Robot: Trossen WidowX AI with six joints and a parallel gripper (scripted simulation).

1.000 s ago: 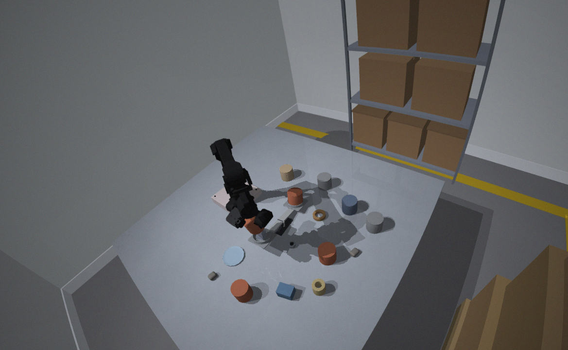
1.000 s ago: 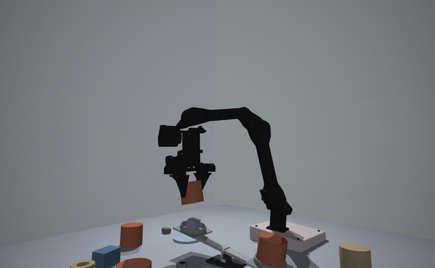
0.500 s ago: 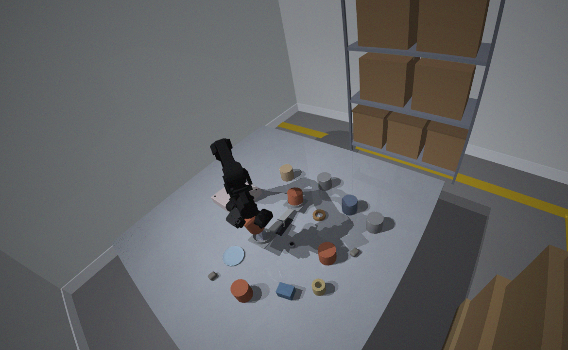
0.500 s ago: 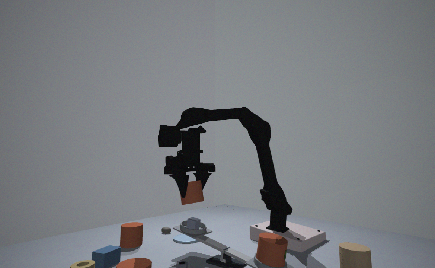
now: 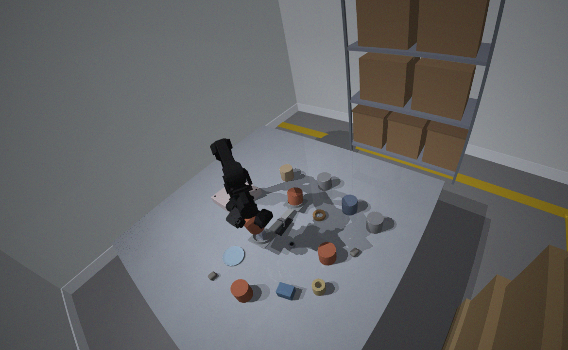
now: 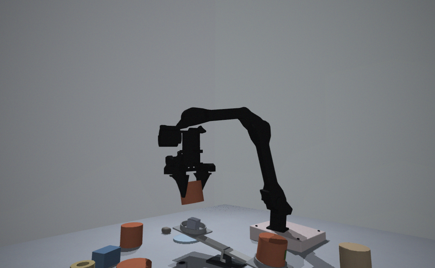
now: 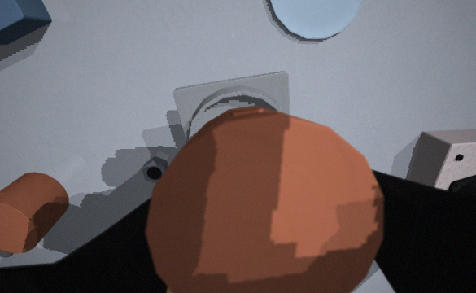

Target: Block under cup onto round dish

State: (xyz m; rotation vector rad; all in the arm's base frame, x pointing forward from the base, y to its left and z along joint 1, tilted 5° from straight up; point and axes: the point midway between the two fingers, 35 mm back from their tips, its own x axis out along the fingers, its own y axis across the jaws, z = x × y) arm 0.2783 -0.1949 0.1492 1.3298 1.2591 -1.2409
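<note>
Right now the grey block is 10 mm to the left of my gripper tip and 80 mm below it. From my gripper tip the other things lie so: small balance 20 mm ahead, 130 mm to the left, 150 mm below; then nut 110 mm ahead, 60 mm to the left, 160 mm below; then pale blue round dish 110 mm behind, 100 mm to the right, 170 mm below.
</note>
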